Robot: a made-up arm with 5 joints. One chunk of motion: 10 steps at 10 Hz.
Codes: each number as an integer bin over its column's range. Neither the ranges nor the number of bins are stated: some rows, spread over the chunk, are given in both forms.
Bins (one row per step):
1: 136 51 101 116 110 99
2: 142 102 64 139 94 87
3: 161 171 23 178 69 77
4: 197 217 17 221 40 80
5: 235 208 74 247 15 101
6: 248 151 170 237 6 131
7: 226 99 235 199 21 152
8: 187 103 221 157 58 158
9: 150 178 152 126 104 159
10: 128 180 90 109 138 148
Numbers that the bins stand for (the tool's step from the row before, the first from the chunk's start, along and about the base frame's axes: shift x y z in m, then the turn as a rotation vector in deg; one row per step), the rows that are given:
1: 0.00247 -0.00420 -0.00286 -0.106 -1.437 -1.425
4: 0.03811 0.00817 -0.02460 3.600 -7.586 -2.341
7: 0.05505 -0.00062 0.03182 2.824 -9.255 1.132
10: -0.00221 0.00541 -0.00571 -0.353 1.022 0.939
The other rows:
2: 0.00597 -0.00040 -0.01244 0.706 -2.843 -2.004
3: 0.01707 0.00474 -0.02305 2.082 -5.039 -2.486
5: 0.06031 0.00750 -0.00985 4.518 -9.782 -1.328
6: 0.06791 0.00325 0.01500 4.165 -10.573 0.119
8: 0.03227 -0.00033 0.02820 1.341 -6.005 1.421
9: 0.01065 0.00526 0.01034 0.247 -1.964 1.469

